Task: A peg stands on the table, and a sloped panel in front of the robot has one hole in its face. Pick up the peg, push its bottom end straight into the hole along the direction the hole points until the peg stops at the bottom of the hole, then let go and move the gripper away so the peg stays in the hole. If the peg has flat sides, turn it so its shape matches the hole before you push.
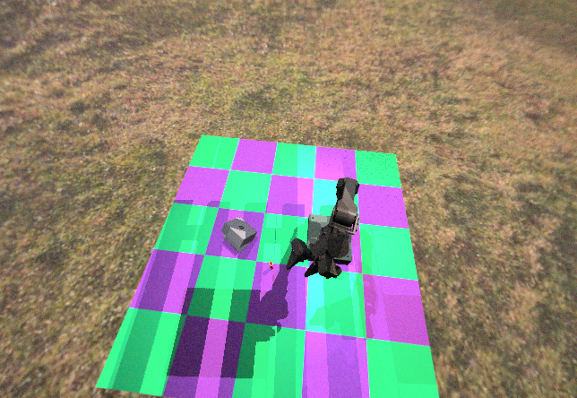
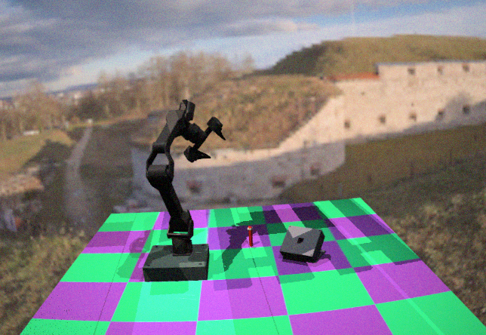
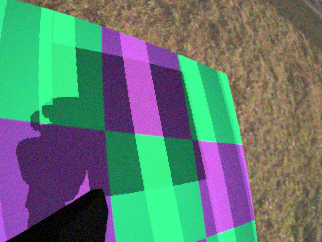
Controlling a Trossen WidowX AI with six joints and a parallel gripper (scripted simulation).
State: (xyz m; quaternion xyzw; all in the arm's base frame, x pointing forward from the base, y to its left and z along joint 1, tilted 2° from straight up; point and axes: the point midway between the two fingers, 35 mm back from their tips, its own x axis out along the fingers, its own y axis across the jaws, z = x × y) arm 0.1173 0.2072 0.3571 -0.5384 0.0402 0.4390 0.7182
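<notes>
My gripper tip is now 32 cm above the red peg, 11 cm short of it and 8 cm to the left of it. From my gripper tip the other things lie so: grey sloped panel (33 cm below, 29 cm ahead, 22 cm to the right).
</notes>
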